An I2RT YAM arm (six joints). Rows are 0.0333 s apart.
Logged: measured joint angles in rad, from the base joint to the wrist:
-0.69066 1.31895 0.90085 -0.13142 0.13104 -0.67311
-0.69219 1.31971 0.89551 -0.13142 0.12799 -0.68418
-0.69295 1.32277 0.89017 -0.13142 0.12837 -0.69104
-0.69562 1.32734 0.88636 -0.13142 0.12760 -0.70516
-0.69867 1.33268 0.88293 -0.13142 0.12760 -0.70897
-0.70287 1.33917 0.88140 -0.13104 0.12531 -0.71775
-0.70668 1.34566 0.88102 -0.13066 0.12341 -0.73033
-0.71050 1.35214 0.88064 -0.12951 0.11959 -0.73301
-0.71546 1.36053 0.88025 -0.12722 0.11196 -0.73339
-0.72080 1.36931 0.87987 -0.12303 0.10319 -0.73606
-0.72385 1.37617 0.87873 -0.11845 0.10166 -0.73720
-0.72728 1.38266 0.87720 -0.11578 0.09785 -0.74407
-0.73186 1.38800 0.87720 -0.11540 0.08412 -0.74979
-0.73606 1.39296 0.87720 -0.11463 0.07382 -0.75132
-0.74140 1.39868 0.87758 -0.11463 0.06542 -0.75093
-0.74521 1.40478 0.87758 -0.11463 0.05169 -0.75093
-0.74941 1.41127 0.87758 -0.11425 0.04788 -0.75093
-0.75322 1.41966 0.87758 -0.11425 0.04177 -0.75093
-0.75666 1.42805 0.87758 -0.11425 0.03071 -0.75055
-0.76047 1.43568 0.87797 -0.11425 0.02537 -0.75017
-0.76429 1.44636 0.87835 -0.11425 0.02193 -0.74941
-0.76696 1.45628 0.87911 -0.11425 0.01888 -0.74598
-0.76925 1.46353 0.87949 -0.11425 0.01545 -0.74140
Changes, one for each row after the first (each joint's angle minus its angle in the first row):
-0.00153 0.00076 -0.00534 0.00000 -0.00305 -0.01107
-0.00229 0.00382 -0.01068 0.00000 -0.00267 -0.01793
-0.00496 0.00839 -0.01449 0.00000 -0.00344 -0.03205
-0.00801 0.01373 -0.01792 0.00000 -0.00344 -0.03586
-0.01221 0.02022 -0.01945 0.00038 -0.00573 -0.04464
-0.01602 0.02671 -0.01983 0.00076 -0.00763 -0.05722
-0.01984 0.03319 -0.02021 0.00191 -0.01145 -0.05990
-0.02480 0.04158 -0.02060 0.00420 -0.01908 -0.06028
-0.03014 0.05036 -0.02098 0.00839 -0.02785 -0.06295
-0.03319 0.05722 -0.02212 0.01297 -0.02938 -0.06409
-0.03662 0.06371 -0.02365 0.01564 -0.03319 -0.07096
-0.04120 0.06905 -0.02365 0.01602 -0.04692 -0.07668
-0.04540 0.07401 -0.02365 0.01679 -0.05722 -0.07821
-0.05074 0.07973 -0.02327 0.01679 -0.06562 -0.07782
-0.05455 0.08583 -0.02327 0.01679 -0.07935 -0.07782
-0.05875 0.09232 -0.02327 0.01717 -0.08316 -0.07782
-0.06256 0.10071 -0.02327 0.01717 -0.08927 -0.07782
-0.06600 0.10910 -0.02327 0.01717 -0.10033 -0.07744
-0.06981 0.11673 -0.02288 0.01717 -0.10567 -0.07706
-0.07363 0.12741 -0.02250 0.01717 -0.10911 -0.07630
-0.07630 0.13733 -0.02174 0.01717 -0.11216 -0.07287
-0.07859 0.14458 -0.02136 0.01717 -0.11559 -0.06829

